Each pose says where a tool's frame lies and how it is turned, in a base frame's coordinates. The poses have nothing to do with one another.
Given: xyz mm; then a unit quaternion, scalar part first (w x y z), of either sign.
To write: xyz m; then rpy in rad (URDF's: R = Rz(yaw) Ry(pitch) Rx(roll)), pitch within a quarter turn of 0, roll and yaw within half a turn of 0. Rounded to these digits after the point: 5 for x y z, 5 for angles.
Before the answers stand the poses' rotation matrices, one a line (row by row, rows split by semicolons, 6 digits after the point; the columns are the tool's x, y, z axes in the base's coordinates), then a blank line. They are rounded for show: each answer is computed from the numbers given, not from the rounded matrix.
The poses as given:
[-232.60 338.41 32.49 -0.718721 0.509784 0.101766 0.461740]
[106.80 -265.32 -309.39 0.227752 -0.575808 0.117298 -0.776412]
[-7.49 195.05 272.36 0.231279 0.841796 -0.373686 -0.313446]
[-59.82 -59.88 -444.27 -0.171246 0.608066 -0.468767 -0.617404]
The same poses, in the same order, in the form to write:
0.552880 0.767482 0.324493; -0.559967 0.053833 0.826764; 0.617058 -0.638806 0.459528
-0.233149 0.218576 0.947558; -0.488741 -0.868740 0.080140; 0.840699 -0.444426 0.309373
0.524221 -0.484148 -0.700567; -0.774122 -0.613738 -0.155119; -0.354864 0.623640 -0.696523
-0.201861 -0.781539 -0.590296; -0.358627 -0.501864 0.787095; -0.911394 0.370580 -0.178974

[-0.23260 0.33841 0.03249 -0.94720 -0.66500 -0.79177]
[0.10680 -0.26532 -0.30939 -0.96268 -0.99857 -2.01591]
[-0.00749 0.19505 0.27236 2.41135 0.36277 -0.97555]
[-0.05982 -0.05988 -0.44427 2.02072 1.14666 -2.08347]

